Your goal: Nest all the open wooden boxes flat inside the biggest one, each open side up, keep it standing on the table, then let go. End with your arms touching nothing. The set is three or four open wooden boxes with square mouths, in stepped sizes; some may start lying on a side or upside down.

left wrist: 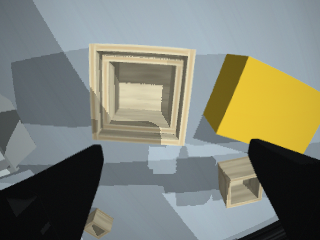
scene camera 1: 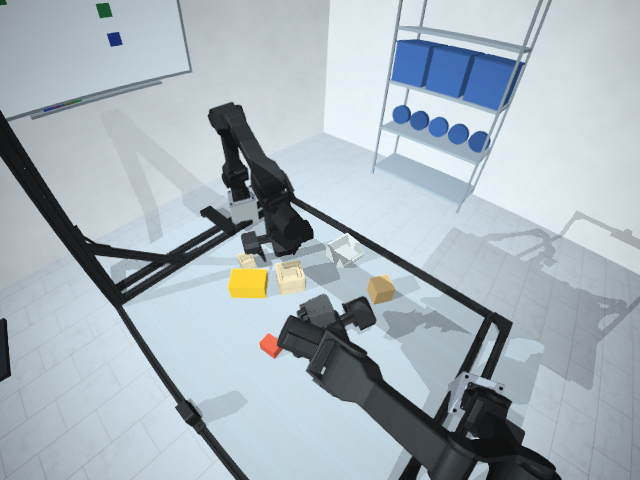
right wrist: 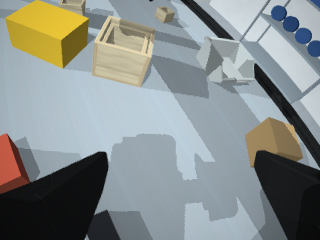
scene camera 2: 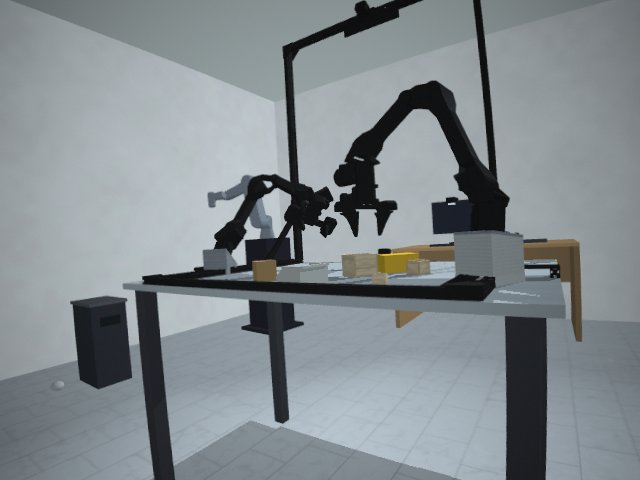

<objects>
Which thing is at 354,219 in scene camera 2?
My left gripper.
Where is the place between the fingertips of my left gripper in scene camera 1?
279,257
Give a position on a yellow block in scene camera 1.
244,283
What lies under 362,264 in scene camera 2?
A wooden box.
</objects>
